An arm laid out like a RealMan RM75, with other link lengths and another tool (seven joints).
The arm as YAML. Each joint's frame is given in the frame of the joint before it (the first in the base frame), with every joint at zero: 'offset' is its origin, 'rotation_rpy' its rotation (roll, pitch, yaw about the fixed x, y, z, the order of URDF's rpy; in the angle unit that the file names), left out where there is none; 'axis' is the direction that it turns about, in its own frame. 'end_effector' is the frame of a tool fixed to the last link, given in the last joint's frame.
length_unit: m
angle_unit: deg
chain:
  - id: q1
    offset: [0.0, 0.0, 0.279]
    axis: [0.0, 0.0, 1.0]
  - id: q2
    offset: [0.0, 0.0, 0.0]
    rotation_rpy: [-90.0, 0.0, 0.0]
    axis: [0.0, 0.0, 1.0]
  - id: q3
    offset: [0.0, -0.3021, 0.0]
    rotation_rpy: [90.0, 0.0, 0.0]
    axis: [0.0, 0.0, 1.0]
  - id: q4
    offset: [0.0, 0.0, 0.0]
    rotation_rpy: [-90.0, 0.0, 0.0]
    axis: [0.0, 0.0, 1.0]
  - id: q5
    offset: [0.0, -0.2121, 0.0]
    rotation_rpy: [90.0, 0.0, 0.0]
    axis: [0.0, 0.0, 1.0]
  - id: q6
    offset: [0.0, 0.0, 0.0]
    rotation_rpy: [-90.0, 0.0, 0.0]
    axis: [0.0, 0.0, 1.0]
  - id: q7
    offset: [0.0, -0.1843, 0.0]
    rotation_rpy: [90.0, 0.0, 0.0]
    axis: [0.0, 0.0, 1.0]
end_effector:
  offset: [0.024, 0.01, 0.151]
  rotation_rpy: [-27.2, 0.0, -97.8]
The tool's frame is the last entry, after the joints.
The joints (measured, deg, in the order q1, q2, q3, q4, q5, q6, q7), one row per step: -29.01, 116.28, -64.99, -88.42, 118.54, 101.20, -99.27; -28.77, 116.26, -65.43, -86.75, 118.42, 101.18, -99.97; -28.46, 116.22, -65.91, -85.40, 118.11, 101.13, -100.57; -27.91, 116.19, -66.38, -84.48, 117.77, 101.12, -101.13; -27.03, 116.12, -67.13, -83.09, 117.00, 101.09, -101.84; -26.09, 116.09, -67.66, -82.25, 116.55, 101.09, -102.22; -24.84, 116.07, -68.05, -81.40, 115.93, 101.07, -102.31; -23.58, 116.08, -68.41, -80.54, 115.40, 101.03, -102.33; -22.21, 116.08, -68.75, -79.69, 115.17, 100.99, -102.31; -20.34, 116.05, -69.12, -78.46, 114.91, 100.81, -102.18; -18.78, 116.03, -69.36, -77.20, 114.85, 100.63, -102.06; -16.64, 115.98, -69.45, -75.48, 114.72, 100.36, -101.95; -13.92, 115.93, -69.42, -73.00, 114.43, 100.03, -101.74; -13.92, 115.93, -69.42, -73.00, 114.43, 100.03, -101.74; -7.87, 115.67, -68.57, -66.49, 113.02, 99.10, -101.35
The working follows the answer.
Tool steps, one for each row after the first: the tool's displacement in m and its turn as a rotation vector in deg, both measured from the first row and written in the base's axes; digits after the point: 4 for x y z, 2 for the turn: 0.0040, 0.0007, -0.0027, -0.24, 0.63, -0.59; 0.0074, 0.0011, -0.0064, -0.66, 0.99, -0.99; 0.0084, 0.0019, -0.0101, -1.08, 1.11, -0.79; 0.0105, 0.0025, -0.0172, -2.01, 1.16, -0.60; 0.0099, 0.0039, -0.0217, -2.68, 1.26, -0.04; 0.0092, 0.0063, -0.0265, -3.53, 1.33, 0.54; 0.0081, 0.0091, -0.0309, -4.33, 1.49, 1.07; 0.0055, 0.0126, -0.0338, -4.95, 1.85, 1.79; 0.0028, 0.0182, -0.0373, -5.74, 2.35, 2.52; 0.0008, 0.0234, -0.0394, -6.29, 2.96, 2.92; -0.0010, 0.0314, -0.0416, -6.88, 3.61, 3.36; -0.0022, 0.0417, -0.0449, -7.74, 4.47, 3.56; -0.0022, 0.0417, -0.0449, -7.74, 4.47, 3.56; 0.0023, 0.0670, -0.0536, -9.76, 5.84, 2.58
Tool pose at each row, in the base's axes (x y z in m, rotation vector in deg; rounded; the steps above come from the unrounded poses): 0.1782, 0.1962, 0.0141, -114.87, -87.90, -13.93; 0.1822, 0.1969, 0.0114, -115.43, -87.04, -13.34; 0.1855, 0.1973, 0.0077, -116.01, -86.60, -12.83; 0.1865, 0.1981, 0.0039, -116.16, -86.88, -12.32; 0.1887, 0.1987, -0.0031, -116.71, -87.41, -11.50; 0.1881, 0.2001, -0.0077, -116.75, -88.17, -10.68; 0.1873, 0.2025, -0.0124, -116.91, -89.02, -9.75; 0.1862, 0.2053, -0.0168, -117.04, -89.75, -8.77; 0.1837, 0.2088, -0.0198, -116.85, -90.46, -7.64; 0.1809, 0.2144, -0.0232, -116.73, -91.16, -6.24; 0.1790, 0.2197, -0.0253, -116.69, -91.36, -5.02; 0.1771, 0.2276, -0.0275, -116.61, -91.59, -3.72; 0.1760, 0.2380, -0.0308, -116.90, -91.55, -2.09; 0.1760, 0.2380, -0.0308, -116.90, -91.55, -2.09; 0.1805, 0.2632, -0.0395, -118.92, -90.45, 0.49

